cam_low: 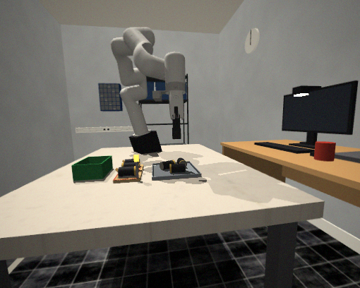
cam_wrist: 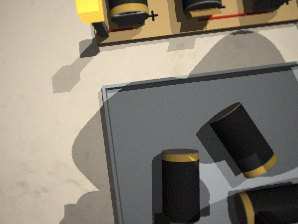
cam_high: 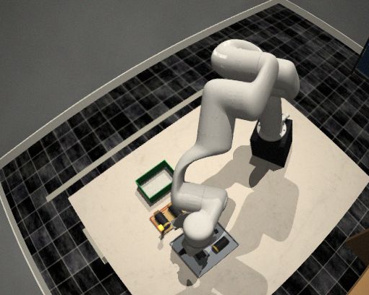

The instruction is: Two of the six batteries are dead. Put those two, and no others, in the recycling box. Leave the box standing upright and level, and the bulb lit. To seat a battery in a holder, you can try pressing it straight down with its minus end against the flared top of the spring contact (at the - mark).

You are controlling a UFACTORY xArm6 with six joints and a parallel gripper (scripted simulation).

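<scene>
The grey tray lies 15 cm below my hand, 4 cm behind it and 1 cm to the right of it. Round my hand: green recycling box: 33 cm to the right, 14 cm below, 4 cm behind.
</scene>
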